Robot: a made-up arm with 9 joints. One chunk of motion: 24 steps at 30 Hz.
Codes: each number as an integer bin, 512 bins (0 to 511) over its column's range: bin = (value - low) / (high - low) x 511, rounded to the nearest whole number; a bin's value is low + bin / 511 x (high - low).
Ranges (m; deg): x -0.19..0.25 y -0.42..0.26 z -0.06..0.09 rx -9..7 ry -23..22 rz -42..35
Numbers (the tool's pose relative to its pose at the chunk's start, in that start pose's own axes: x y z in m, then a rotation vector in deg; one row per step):
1: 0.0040 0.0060 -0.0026 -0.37 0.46 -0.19
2: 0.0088 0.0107 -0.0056 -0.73 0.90 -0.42
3: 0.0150 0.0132 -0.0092 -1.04 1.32 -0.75
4: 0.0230 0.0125 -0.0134 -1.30 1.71 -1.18
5: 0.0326 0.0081 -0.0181 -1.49 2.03 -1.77
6: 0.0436 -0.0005 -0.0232 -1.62 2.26 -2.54
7: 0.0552 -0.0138 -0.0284 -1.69 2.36 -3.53
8: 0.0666 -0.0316 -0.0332 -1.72 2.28 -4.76
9: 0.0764 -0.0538 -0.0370 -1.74 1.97 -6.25
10: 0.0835 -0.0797 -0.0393 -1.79 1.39 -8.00
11: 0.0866 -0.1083 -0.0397 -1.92 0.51 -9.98
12: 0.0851 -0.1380 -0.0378 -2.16 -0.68 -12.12
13: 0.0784 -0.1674 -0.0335 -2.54 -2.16 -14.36
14: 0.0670 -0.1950 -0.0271 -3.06 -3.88 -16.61
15: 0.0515 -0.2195 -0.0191 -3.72 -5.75 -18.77
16: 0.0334 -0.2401 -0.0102 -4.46 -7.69 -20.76
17: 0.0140 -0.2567 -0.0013 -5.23 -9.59 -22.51
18: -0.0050 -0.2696 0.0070 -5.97 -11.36 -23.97
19: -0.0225 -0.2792 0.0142 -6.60 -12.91 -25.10
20: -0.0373 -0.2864 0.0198 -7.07 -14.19 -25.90
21: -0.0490 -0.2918 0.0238 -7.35 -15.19 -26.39
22: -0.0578 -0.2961 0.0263 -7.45 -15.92 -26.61
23: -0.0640 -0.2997 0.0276 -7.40 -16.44 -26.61
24: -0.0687 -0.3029 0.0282 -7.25 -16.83 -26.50
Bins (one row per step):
1: 225 320 196 276 266 277
2: 231 324 185 264 271 276
3: 238 326 173 254 276 274
4: 247 325 159 246 281 271
5: 259 322 143 240 284 267
6: 271 315 125 236 287 262
7: 285 305 108 233 288 255
8: 298 292 91 233 287 247
9: 309 275 78 232 284 237
10: 318 256 71 230 277 226
11: 321 234 69 226 267 212
12: 319 212 76 218 253 198
13: 312 190 90 206 237 183
14: 298 169 112 190 217 168
15: 280 151 139 169 196 154
16: 259 135 170 145 174 141
17: 237 123 200 120 152 129
18: 215 113 228 97 132 120
19: 195 106 253 77 115 112
20: 177 100 272 62 100 107
21: 164 96 285 53 89 104
22: 154 93 294 50 80 102
23: 146 90 298 51 74 102
24: 141 88 300 56 70 103

